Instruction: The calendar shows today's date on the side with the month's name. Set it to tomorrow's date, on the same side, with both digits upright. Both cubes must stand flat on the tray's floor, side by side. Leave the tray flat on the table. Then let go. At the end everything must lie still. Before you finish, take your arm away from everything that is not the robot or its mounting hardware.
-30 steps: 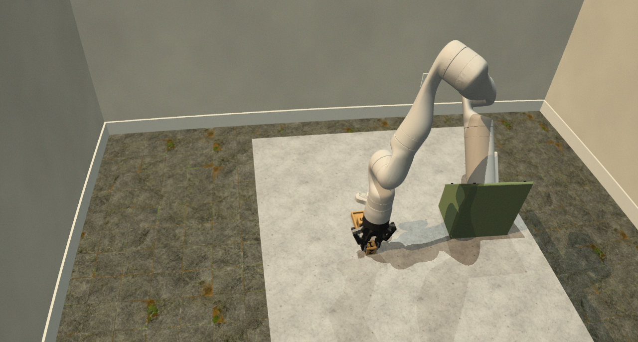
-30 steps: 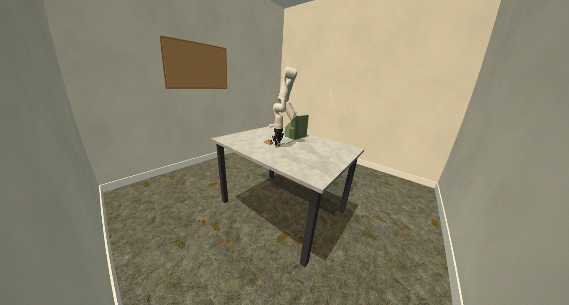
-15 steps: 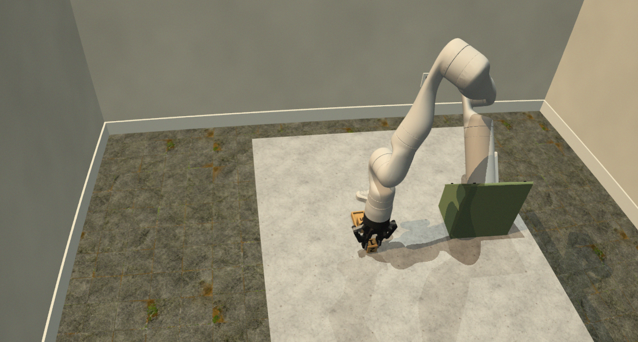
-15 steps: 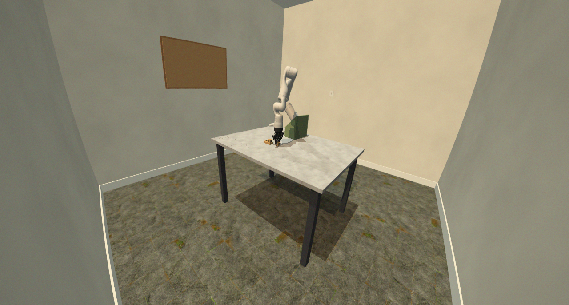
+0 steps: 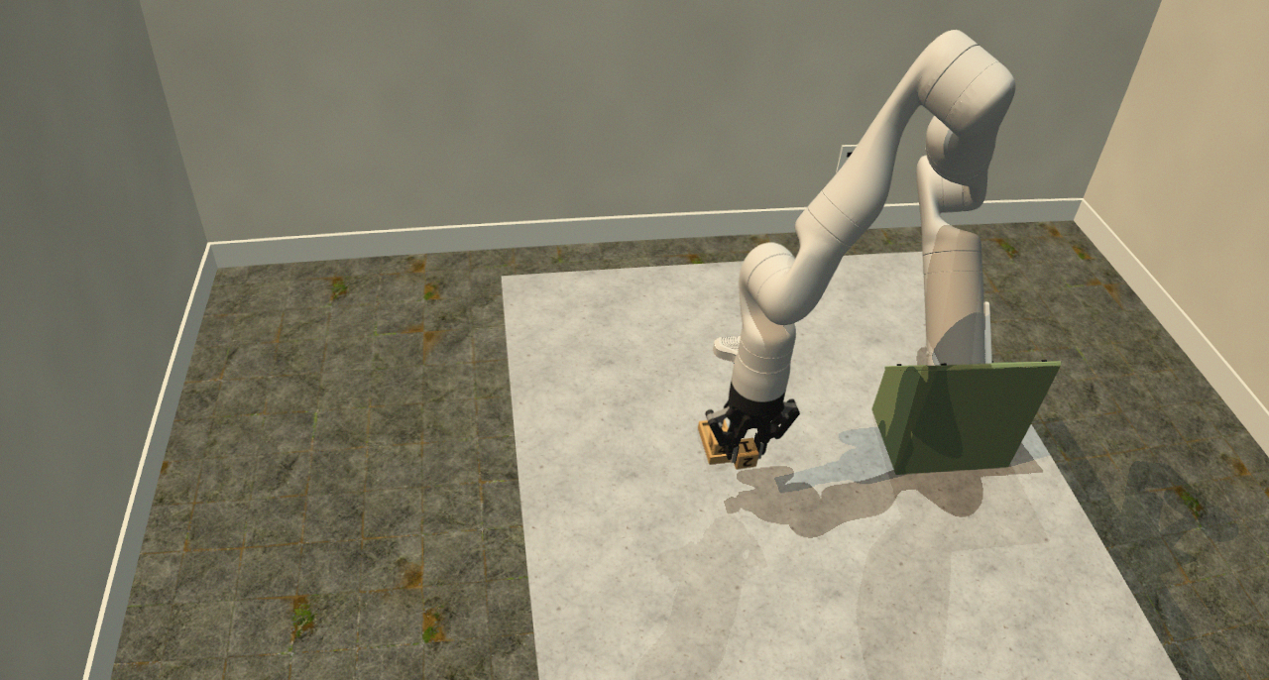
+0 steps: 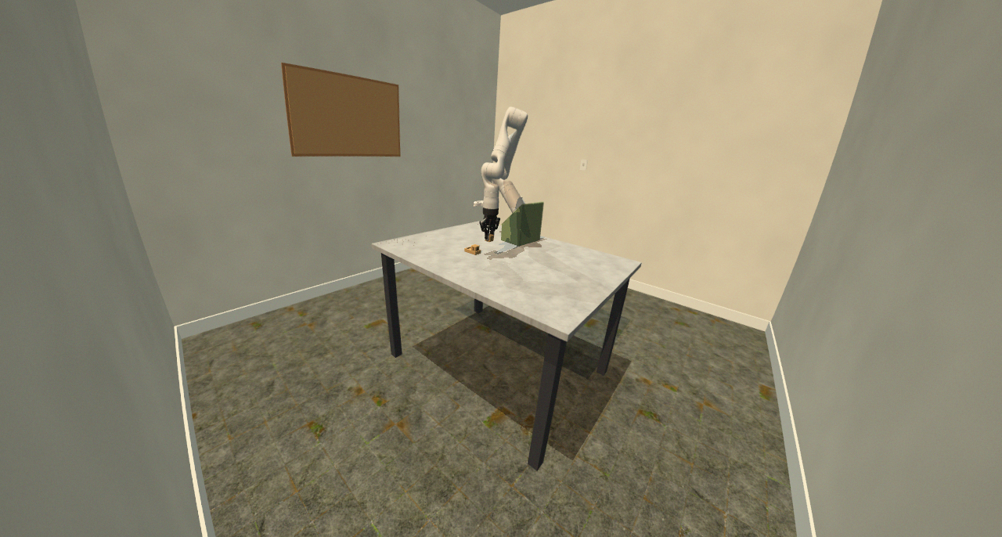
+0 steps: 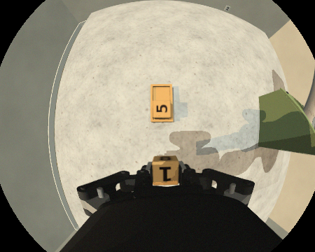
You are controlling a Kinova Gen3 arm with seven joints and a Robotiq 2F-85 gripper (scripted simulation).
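Now: hand 110 mm to the left of the wooden tray, 100 mm above it and 10 mm short of it.
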